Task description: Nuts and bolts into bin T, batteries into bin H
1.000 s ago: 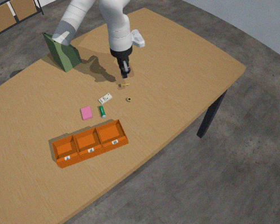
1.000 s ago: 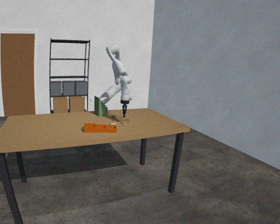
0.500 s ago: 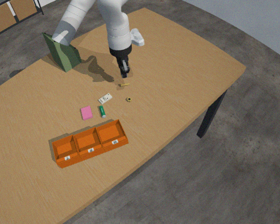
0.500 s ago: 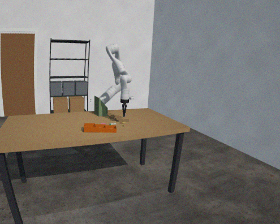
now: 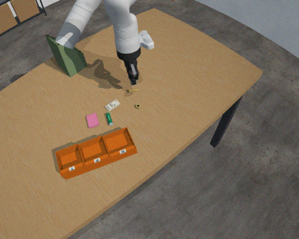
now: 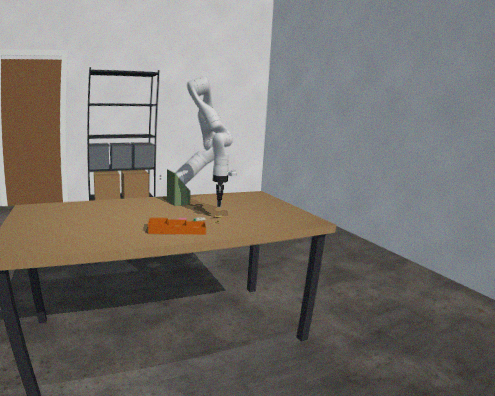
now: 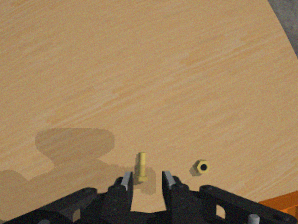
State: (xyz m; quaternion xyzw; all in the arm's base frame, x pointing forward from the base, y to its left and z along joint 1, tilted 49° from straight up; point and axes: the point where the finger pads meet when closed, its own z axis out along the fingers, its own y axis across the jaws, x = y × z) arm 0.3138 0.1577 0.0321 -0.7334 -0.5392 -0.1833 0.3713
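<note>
My hand is 10 mm past the brass bolt and 70 mm above it. Also, from my hand: brass nut (70 mm ahead, 30 mm to the right, 80 mm below); green battery (50 mm ahead, 140 mm to the right, 70 mm below); white domino (100 mm to the right, 80 mm below).
</note>
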